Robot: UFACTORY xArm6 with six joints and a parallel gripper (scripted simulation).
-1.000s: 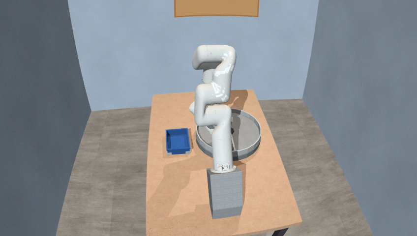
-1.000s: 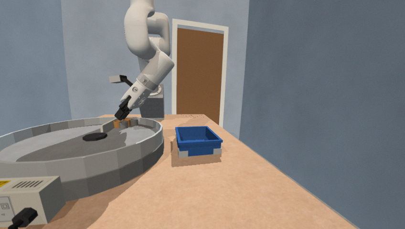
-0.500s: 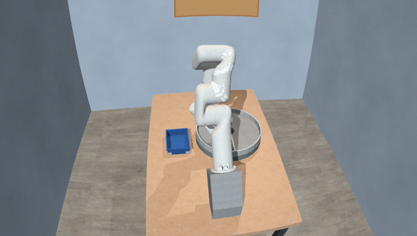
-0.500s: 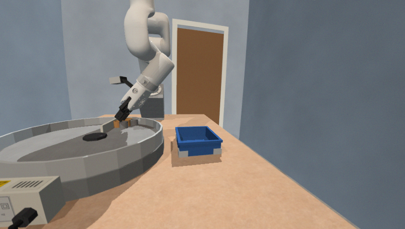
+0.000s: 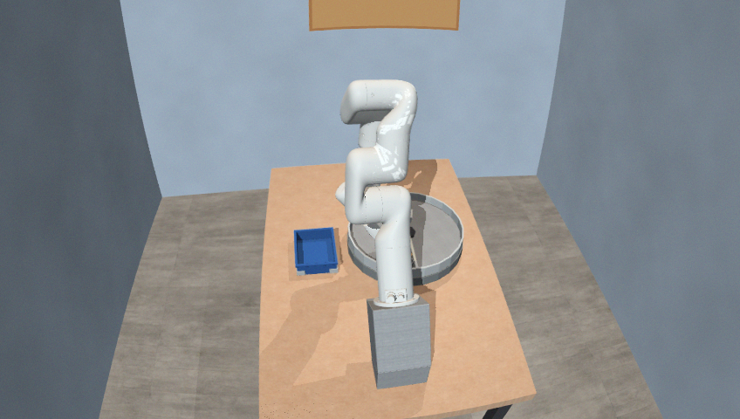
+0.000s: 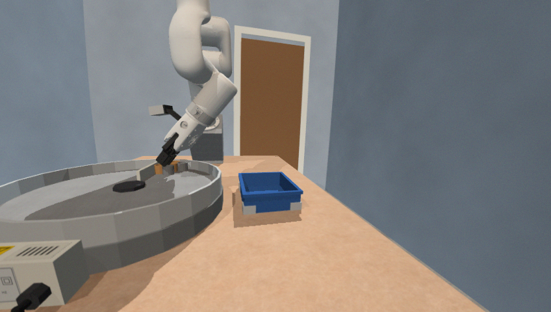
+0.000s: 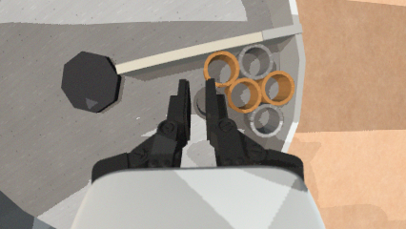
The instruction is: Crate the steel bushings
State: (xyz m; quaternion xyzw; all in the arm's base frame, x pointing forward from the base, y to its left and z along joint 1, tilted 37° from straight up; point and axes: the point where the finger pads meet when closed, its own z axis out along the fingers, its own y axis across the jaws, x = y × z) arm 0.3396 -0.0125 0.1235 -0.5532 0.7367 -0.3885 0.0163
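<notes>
Now: hand 20 mm short of the blue crate, 290 mm to the right of it and 80 mm above it. Round my hand: turning table (110 mm ahead, 30 mm to the right, 50 mm below).
</notes>
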